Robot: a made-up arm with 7 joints.
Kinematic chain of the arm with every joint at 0, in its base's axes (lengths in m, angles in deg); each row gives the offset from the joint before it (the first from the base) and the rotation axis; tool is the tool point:
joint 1: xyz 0 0 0.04 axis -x
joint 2: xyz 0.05 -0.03 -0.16 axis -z
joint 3: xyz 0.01 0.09 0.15 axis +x
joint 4: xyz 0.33 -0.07 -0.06 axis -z
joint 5: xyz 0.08 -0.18 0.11 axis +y
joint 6: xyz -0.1 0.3 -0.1 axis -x
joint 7: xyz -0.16 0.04 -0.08 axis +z
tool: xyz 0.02 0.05 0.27
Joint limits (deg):
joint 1: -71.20..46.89
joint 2: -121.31..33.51
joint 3: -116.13..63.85
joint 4: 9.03..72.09
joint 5: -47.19..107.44
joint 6: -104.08..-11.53
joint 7: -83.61..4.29
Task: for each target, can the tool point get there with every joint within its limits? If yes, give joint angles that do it. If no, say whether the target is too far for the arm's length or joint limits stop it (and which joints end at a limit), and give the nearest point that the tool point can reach.
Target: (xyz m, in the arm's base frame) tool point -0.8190 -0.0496 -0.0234
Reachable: no: joint limits stop it (at a limit: joint 1, joint 2, joint 3, joint 4, joint 7) | nearest point -0.5768 0.1004 -0.0715 | short by 0.289 m
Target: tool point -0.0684 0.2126 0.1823
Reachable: yes | joints 5.60 -99.19 7.30 36.26 12.27 -55.81 -15.09
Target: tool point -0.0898 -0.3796 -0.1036
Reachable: no: joint limits stop it (at a limit: joint 2, joint 4, joint 6, joint 7) | nearest point 0.1437 -0.3788 -0.1033 | short by 0.233 m
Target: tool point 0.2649 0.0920 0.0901
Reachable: yes | joints -3.00 -55.37 40.26 15.01 45.51 -92.26 -43.70
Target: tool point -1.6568 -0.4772 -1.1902
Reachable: no: too far | nearest point -0.5170 0.0707 -0.3139 | short by 1.539 m
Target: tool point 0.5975 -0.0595 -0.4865
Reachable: no: joint limits stop it (at a limit: joint 1, joint 3, joint 5, joint 6, joint 7) | nearest point 0.5381 -0.0691 -0.4273 | short by 0.084 m
